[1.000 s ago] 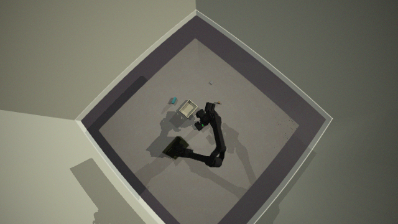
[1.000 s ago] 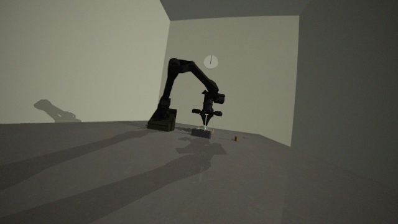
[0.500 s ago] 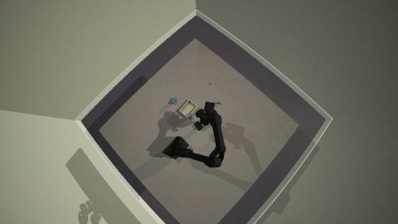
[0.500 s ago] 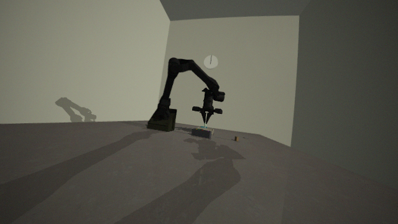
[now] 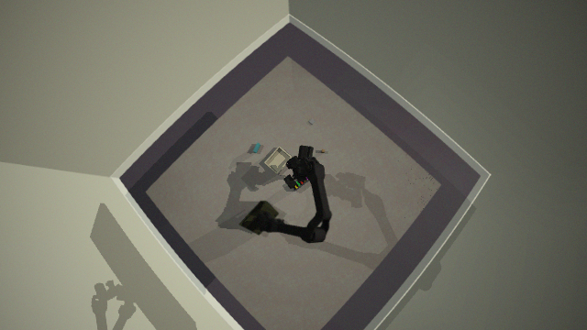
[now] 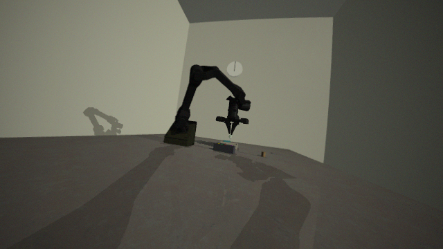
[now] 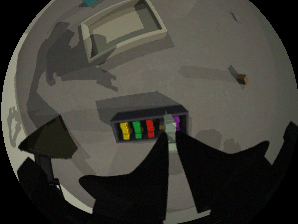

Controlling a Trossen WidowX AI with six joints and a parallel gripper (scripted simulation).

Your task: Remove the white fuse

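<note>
Now: the cream tray 170 mm to the left of my gripper tip and 100 mm below it. The rest, counted from my gripper tip: purple fuse: 70 mm below, 30 mm to the right, 10 mm ahead; then white fuse: 10 mm below; then red fuse: 70 mm below, 30 mm behind, 10 mm to the right.
</note>
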